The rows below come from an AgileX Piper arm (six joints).
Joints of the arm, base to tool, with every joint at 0 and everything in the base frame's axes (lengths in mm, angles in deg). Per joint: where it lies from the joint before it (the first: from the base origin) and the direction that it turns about. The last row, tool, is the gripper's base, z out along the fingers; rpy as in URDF.
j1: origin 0 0 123 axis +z
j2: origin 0 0 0 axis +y
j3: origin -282.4 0 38.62 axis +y
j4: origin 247.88 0 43.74 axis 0.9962 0 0.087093
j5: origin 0 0 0 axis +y
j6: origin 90.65 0 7.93 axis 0.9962 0 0.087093
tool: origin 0 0 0 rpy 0 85 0
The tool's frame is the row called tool.
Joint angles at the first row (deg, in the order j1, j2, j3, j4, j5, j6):
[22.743, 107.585, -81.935, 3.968, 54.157, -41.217]
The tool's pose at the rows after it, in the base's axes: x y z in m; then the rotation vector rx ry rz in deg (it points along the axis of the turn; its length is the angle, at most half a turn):
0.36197 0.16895 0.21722 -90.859 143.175 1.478
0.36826 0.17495 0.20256 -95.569 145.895 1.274
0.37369 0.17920 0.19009 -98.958 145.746 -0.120
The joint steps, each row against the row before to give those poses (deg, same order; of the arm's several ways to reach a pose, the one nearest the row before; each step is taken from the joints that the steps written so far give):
[1.729, 4.059, -4.845, -1.186, 5.815, -0.287]
[0.578, 3.932, -3.130, -0.981, 3.960, -0.615]
[0.460, 2.614, -1.466, -1.249, 0.453, -0.944]

